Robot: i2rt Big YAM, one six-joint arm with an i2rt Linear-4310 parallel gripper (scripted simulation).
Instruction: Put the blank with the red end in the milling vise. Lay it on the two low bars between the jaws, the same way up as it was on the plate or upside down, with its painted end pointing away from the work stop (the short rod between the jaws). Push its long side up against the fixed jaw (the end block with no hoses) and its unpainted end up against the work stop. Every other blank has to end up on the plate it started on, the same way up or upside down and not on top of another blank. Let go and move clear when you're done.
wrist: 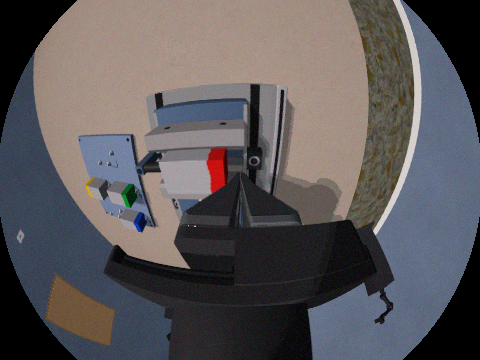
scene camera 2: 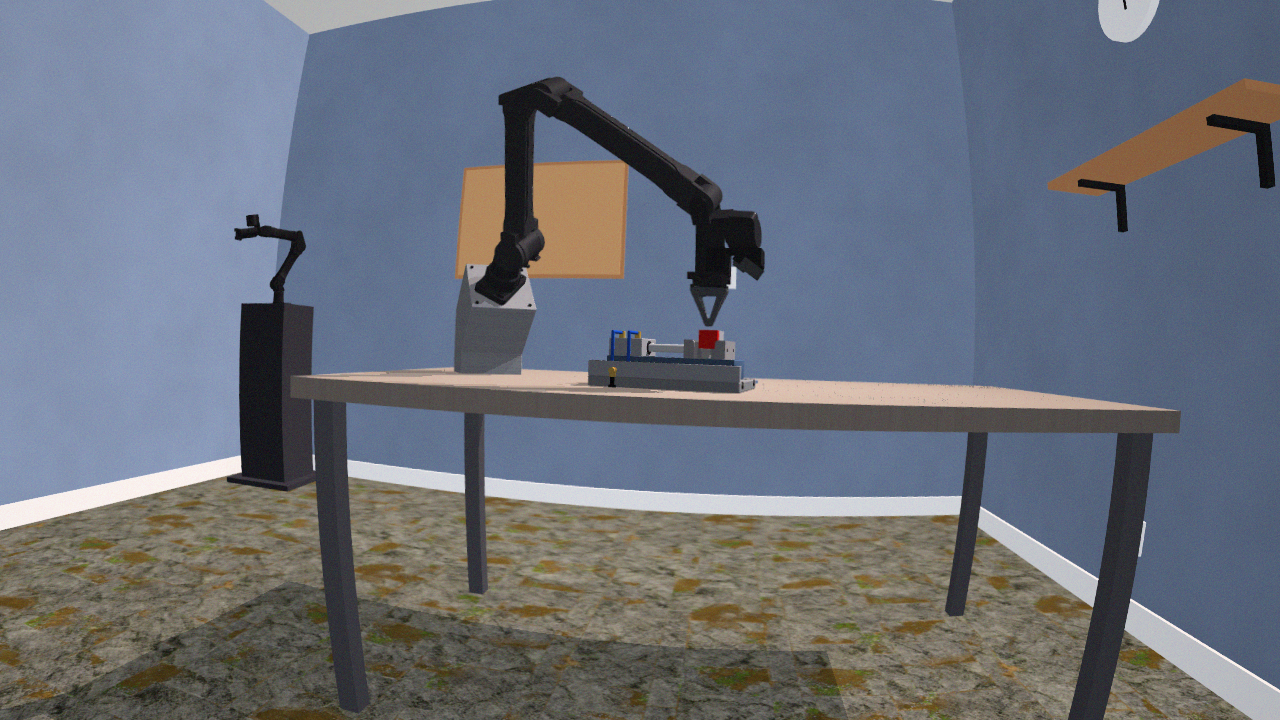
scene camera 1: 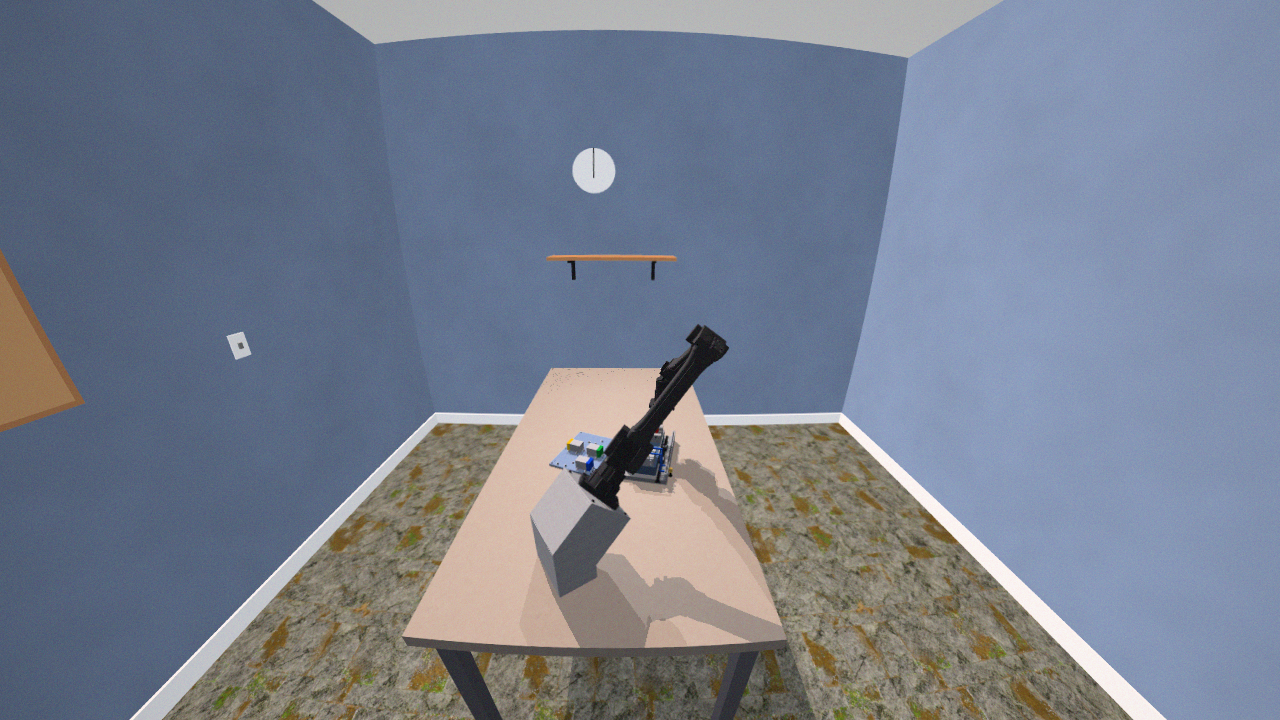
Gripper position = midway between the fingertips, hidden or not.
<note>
I see my gripper [scene camera 2: 708,326] and a vise [wrist: 231,108].
My gripper shows as well in the wrist view [wrist: 240,179].
</note>
